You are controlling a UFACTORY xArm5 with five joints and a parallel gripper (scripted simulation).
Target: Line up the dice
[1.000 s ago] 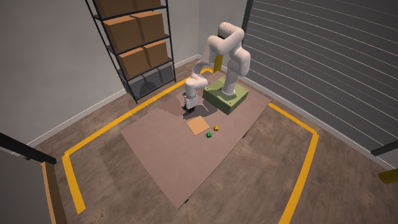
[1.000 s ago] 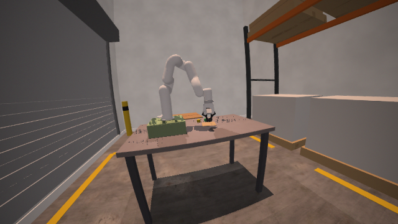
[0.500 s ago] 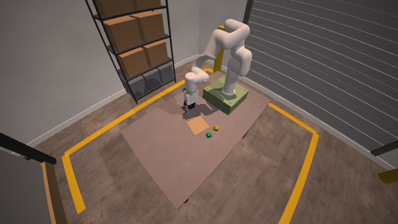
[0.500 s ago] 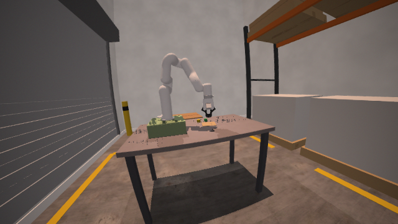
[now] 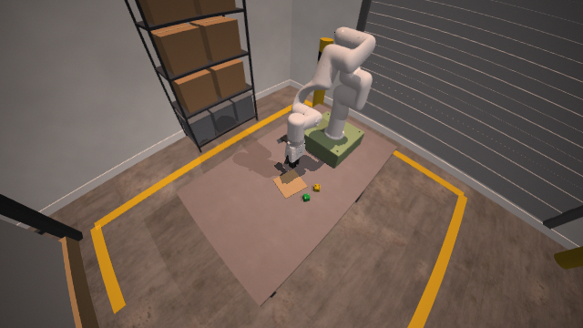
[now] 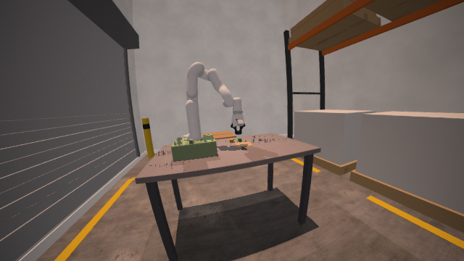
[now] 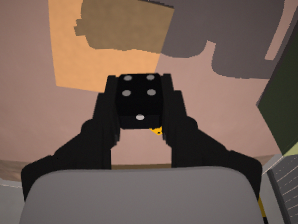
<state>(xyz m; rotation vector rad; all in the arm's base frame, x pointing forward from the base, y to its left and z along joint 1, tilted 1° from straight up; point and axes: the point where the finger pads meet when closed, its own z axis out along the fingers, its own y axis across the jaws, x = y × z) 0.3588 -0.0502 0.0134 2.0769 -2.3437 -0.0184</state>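
Right now my hand is 50 mm short of the orange mat, 10 mm to the right of it and 120 mm above it. The rest, counted from my hand: green die 80 mm ahead, 140 mm to the left, 110 mm below; then black die 10 mm below; then yellow die 10 mm behind, 150 mm to the left, 110 mm below.
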